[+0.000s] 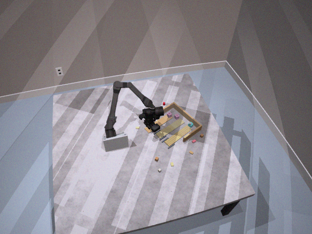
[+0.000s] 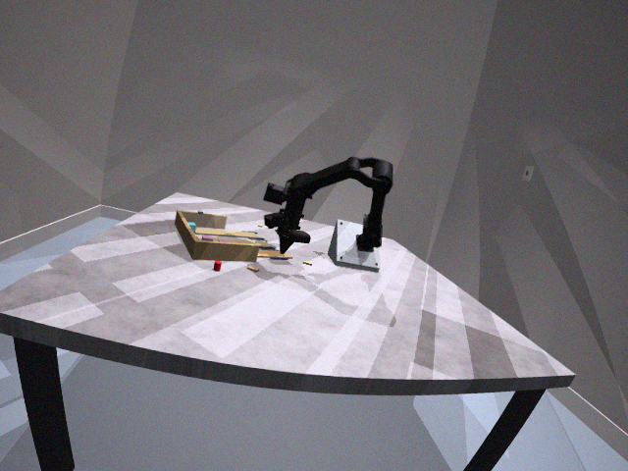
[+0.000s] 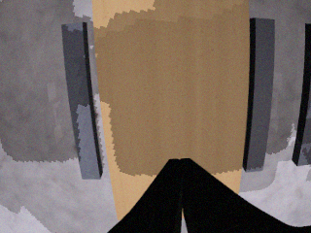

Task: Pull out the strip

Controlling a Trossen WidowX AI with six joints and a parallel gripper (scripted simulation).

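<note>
Now: the orange-brown strip 9 cm ahead of my gripper tip and 3 cm to the left of it. From my gripper tip the other things lie so: red cylinder 21 cm to the left, 21 cm ahead, 1 cm above.
</note>
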